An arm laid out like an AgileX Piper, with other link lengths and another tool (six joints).
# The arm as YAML. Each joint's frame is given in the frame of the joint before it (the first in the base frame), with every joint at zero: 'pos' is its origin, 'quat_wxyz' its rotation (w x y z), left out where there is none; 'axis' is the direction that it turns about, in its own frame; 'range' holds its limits. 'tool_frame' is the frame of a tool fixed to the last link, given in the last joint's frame.
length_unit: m
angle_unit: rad
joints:
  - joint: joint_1
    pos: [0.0, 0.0, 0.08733]
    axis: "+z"
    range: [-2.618, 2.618]
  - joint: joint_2
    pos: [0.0, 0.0, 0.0]
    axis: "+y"
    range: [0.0, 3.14]
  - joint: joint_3
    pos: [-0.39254, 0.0, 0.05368]
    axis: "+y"
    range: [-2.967, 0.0]
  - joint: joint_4
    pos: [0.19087, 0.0, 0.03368]
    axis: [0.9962, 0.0, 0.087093]
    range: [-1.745, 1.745]
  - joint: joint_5
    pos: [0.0, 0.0, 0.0]
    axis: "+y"
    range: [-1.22, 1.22]
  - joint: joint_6
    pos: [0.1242, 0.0, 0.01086]
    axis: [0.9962, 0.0, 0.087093]
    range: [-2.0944, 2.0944]
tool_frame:
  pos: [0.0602, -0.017, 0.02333]
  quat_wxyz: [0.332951, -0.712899, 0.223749, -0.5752]
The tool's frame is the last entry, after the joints.
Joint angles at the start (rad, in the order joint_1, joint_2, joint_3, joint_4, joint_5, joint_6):
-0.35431, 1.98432, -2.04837, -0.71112, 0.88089, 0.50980
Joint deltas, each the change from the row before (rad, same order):
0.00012, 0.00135, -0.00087, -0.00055, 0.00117, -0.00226
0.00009, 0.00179, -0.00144, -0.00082, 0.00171, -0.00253
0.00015, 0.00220, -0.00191, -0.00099, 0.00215, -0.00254
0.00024, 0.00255, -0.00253, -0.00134, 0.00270, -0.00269
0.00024, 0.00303, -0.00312, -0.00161, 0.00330, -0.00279
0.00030, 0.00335, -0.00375, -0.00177, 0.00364, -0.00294
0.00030, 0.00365, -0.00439, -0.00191, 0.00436, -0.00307
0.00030, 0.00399, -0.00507, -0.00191, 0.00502, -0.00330
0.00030, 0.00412, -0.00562, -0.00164, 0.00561, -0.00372
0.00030, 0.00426, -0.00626, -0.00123, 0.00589, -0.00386
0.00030, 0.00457, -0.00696, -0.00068, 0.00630, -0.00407
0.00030, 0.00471, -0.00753, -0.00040, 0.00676, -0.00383
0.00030, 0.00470, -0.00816, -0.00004, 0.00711, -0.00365
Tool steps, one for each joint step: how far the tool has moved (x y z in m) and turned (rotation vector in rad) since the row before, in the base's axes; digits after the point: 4 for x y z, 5 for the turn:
0.0003, -0.0002, -0.0005, -0.00105, 0.00306, 0.00037
0.0004, -0.0003, -0.0006, -0.00129, 0.00359, 0.00008
0.0004, -0.0003, -0.0007, -0.00131, 0.00390, -0.00016
0.0005, -0.0004, -0.0007, -0.00160, 0.00425, -0.00040
0.0005, -0.0005, -0.0008, -0.00172, 0.00471, -0.00079
0.0006, -0.0005, -0.0008, -0.00192, 0.00481, -0.00090
0.0006, -0.0006, -0.0008, -0.00197, 0.00512, -0.00133
0.0006, -0.0006, -0.0008, -0.00195, 0.00541, -0.00165
0.0006, -0.0006, -0.0008, -0.00182, 0.00562, -0.00179
0.0006, -0.0006, -0.0008, -0.00156, 0.00530, -0.00185
0.0007, -0.0006, -0.0008, -0.00112, 0.00517, -0.00193
0.0007, -0.0006, -0.0008, -0.00071, 0.00481, -0.00230
0.0006, -0.0006, -0.0007, -0.00036, 0.00418, -0.00255

